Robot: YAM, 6 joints.
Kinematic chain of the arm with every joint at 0, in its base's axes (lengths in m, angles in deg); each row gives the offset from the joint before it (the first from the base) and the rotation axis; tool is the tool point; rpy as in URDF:
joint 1: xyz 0 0 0.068 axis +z
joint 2: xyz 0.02 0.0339 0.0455 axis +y
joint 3: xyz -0.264 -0.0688 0 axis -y
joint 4: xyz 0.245 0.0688 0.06 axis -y
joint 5: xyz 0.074 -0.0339 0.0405 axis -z
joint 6: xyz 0.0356 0 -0.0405 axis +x
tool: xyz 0 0 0 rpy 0 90 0
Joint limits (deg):
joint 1: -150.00..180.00
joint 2: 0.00..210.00
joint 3: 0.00..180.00
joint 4: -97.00..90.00
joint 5: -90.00..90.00
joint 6: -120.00..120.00
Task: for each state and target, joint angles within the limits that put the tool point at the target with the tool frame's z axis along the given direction. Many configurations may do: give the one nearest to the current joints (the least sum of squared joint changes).
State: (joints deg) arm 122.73 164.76 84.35 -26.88 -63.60 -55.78
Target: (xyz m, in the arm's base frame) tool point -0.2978 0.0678 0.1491 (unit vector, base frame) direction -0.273 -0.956 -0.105
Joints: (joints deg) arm 160.53 114.79 68.28 -73.76 -83.02 -55.78
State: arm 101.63 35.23 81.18 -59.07 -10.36 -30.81
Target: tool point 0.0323 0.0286 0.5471 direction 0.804 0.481 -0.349
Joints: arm 72.25 61.51 125.93 -90.81 38.26 -30.81
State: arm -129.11 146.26 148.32 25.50 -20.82 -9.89
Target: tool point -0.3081 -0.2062 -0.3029 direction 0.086 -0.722 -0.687
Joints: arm -149.88 197.29 107.07 22.96 -41.87 -9.89
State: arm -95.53 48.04 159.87 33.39 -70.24 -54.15
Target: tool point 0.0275 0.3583 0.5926 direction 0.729 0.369 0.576
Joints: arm -90.26 44.03 152.67 14.23 -46.68 -54.15
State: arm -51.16 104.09 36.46 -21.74 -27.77 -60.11
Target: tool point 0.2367 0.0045 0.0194 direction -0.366 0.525 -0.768
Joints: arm -3.25 123.13 47.70 -41.80 -30.23 -60.11
